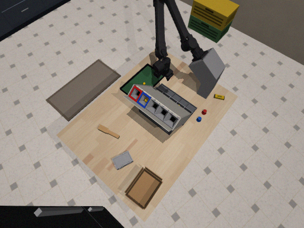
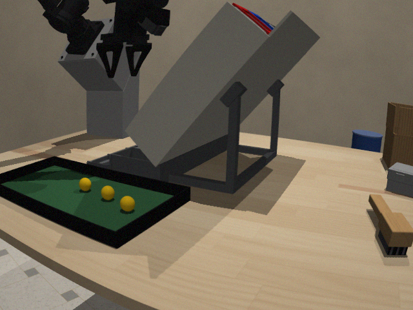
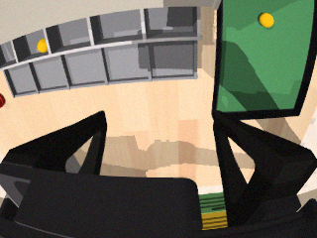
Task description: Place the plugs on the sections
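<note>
Right now my hand is 40 mm short of the green marble tray, 200 mm to the left of it and 210 mm above it. Round my hand: blue band: 310 mm ahead, 60 mm to the left, 110 mm above; sloped grey cover: 160 mm ahead, 130 mm to the left, 10 mm below; grey box: 660 mm ahead, 170 mm to the left, 190 mm below.
</note>
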